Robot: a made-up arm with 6 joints.
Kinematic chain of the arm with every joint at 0, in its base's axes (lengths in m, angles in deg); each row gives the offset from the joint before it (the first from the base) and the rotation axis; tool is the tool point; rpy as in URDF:
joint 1: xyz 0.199 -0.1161 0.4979 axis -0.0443 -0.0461 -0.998
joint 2: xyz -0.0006 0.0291 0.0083 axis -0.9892 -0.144 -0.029
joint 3: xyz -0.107 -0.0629 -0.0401 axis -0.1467 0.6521 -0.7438
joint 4: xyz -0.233 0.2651 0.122 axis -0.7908 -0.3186 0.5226
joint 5: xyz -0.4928 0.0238 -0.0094 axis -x
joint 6: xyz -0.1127 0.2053 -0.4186 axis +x
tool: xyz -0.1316 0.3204 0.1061 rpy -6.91 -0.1 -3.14
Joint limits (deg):
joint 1: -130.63..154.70
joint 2: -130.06..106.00
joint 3: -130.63..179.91
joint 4: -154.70..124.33
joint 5: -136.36..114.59
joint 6: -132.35..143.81
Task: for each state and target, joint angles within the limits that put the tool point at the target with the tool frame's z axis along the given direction. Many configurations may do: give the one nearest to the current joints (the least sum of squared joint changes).
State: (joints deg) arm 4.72 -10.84 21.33 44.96 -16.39 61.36
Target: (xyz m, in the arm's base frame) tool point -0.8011 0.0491 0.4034 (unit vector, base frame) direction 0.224 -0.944 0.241
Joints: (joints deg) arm 9.46 -21.27 1.30 48.61 -16.02 87.38
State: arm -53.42 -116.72 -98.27 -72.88 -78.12 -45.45
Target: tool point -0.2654 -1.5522 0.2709 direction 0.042 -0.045 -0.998
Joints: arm -57.81 -130.06 -59.76 -33.94 -101.01 -85.15
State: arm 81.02 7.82 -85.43 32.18 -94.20 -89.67
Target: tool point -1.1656 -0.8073 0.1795 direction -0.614 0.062 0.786
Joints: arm 28.48 43.86 -100.87 11.06 -103.29 -85.12
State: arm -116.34 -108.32 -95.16 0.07 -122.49 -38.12
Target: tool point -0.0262 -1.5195 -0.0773 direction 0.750 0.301 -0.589
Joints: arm -89.65 -70.22 -77.39 4.00 -91.38 -31.05
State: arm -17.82 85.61 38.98 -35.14 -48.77 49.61
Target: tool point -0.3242 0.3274 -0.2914 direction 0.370 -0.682 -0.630
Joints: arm -41.89 94.49 39.96 -63.15 -70.45 91.27
